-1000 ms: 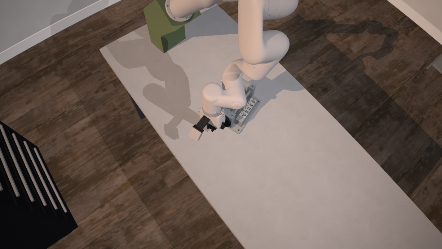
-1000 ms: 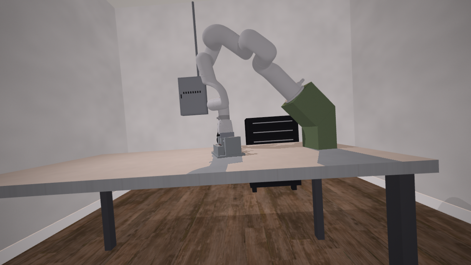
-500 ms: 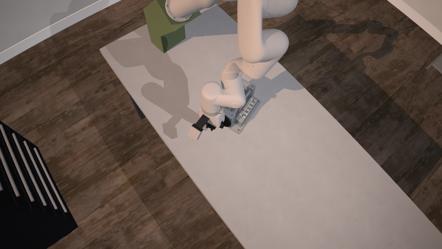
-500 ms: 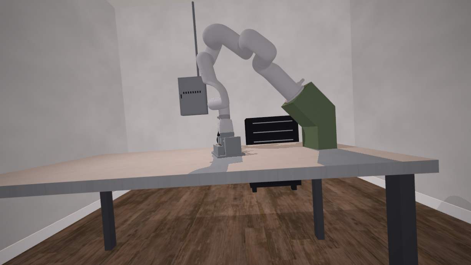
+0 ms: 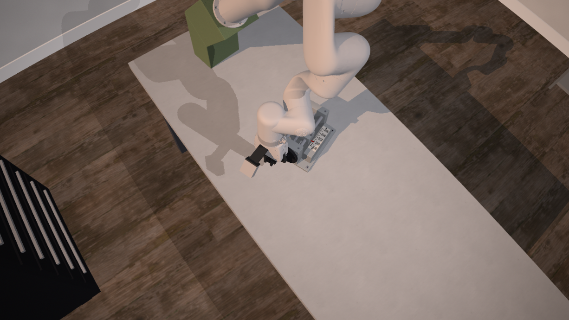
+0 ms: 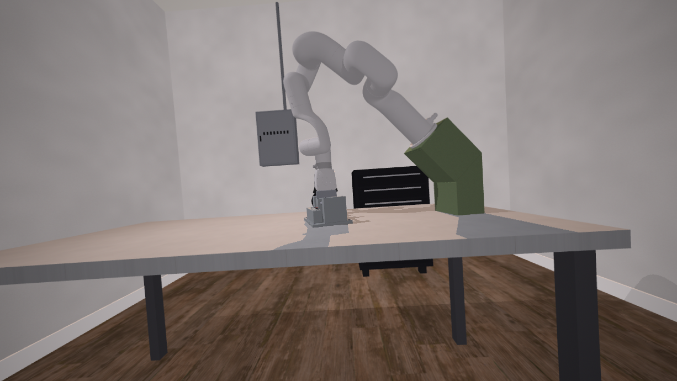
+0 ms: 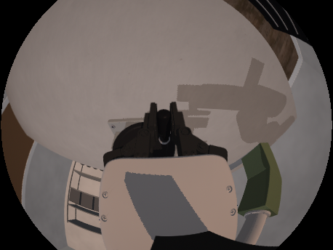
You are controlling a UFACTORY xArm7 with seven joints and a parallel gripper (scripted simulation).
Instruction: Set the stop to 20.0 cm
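My gripper is now 14 cm to the right of the grey stop block, 2 cm below it and 1 cm short of it. Round my hand: handwheel knob: 1 cm to the left; then black handwheel: 2 cm to the left.
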